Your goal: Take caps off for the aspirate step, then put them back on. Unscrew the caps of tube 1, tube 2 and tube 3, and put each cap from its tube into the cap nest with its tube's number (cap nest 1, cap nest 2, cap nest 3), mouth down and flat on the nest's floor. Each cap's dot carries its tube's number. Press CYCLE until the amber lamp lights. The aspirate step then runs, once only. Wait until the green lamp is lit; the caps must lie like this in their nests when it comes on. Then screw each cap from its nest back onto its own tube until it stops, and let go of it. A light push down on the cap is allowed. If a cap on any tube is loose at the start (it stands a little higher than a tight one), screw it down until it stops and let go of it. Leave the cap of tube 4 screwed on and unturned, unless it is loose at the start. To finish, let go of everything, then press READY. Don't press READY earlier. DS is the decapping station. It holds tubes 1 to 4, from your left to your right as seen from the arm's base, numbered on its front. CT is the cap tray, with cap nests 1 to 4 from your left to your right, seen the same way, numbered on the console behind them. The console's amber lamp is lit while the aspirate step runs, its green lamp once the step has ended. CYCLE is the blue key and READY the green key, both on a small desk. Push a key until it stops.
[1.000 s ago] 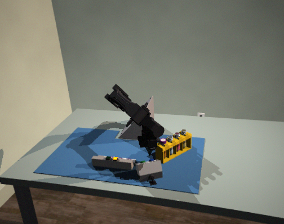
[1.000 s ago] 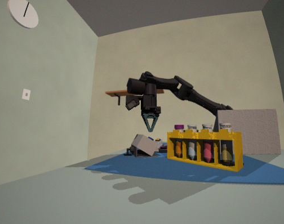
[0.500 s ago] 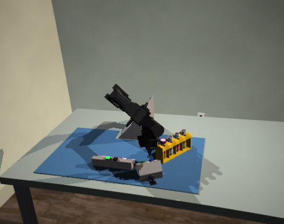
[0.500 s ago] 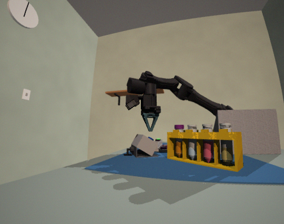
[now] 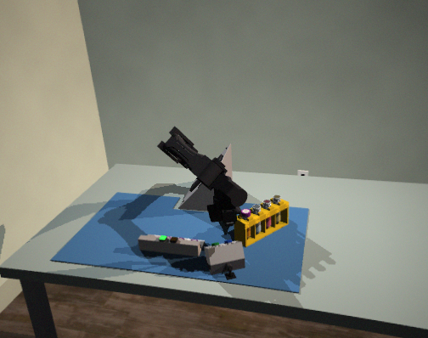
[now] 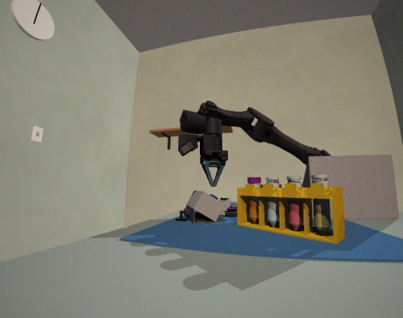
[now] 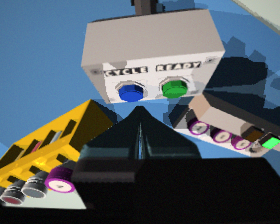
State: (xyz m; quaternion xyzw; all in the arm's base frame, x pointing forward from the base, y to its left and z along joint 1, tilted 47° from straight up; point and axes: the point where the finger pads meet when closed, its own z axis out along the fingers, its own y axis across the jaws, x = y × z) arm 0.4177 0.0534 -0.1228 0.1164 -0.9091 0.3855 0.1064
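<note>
The blue cycle key is 4 cm below my hand and 1 cm to the left of it. The rest, counted from my hand: green ready key: 4 cm below, 3 cm to the right, 2 cm ahead; small key desk: 5 cm below, 2 cm ahead, 1 cm to the right.
</note>
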